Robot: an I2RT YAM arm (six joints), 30 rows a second.
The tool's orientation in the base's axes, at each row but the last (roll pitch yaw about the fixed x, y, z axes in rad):
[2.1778, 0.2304, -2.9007]
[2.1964, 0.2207, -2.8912]
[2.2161, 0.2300, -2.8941]
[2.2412, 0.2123, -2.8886]
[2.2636, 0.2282, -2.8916]
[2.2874, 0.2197, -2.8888]
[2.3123, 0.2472, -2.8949]
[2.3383, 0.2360, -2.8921]
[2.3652, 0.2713, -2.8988]
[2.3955, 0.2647, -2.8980]
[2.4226, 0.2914, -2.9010]
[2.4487, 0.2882, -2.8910]
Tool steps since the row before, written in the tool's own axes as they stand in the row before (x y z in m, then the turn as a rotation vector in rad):
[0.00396, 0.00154, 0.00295, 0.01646, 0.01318, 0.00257]
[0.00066, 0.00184, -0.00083, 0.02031, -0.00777, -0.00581]
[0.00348, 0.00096, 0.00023, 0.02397, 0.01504, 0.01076]
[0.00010, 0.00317, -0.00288, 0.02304, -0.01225, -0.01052]
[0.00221, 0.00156, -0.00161, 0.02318, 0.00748, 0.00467]
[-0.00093, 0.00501, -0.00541, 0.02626, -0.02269, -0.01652]
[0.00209, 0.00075, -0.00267, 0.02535, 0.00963, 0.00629]
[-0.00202, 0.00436, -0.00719, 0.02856, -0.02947, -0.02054]
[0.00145, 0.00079, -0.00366, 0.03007, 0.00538, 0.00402]
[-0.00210, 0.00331, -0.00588, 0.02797, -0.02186, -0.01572]
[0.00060, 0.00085, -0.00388, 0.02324, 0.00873, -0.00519]
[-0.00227, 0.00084, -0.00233, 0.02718, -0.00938, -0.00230]
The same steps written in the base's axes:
[-0.00444, 0.00231, -0.00131, -0.01994, 0.00502, 0.00535]
[-0.00114, 0.00013, 0.00179, -0.01629, -0.01372, -0.00727]
[-0.00361, -0.00013, -0.00018, -0.02817, 0.01108, -0.00007]
[-0.00089, -0.00053, 0.00416, -0.01721, -0.02083, -0.00785]
[-0.00251, -0.00089, 0.00167, -0.02456, 0.00237, -0.00254]
[-0.00047, -0.00094, 0.00736, -0.01665, -0.03256, -0.01183]
[-0.00217, -0.00205, 0.00177, -0.02723, 0.00463, -0.00344]
[0.00059, -0.00206, 0.00838, -0.01663, -0.04061, -0.01343]
[-0.00170, -0.00248, 0.00266, -0.02996, -0.00056, -0.00719]
[0.00068, -0.00144, 0.00689, -0.01892, -0.03224, -0.01050]
[-0.00107, -0.00224, 0.00316, -0.02506, -0.00291, 0.00257]
[0.00168, -0.00044, 0.00288, -0.02193, -0.01458, -0.01177]

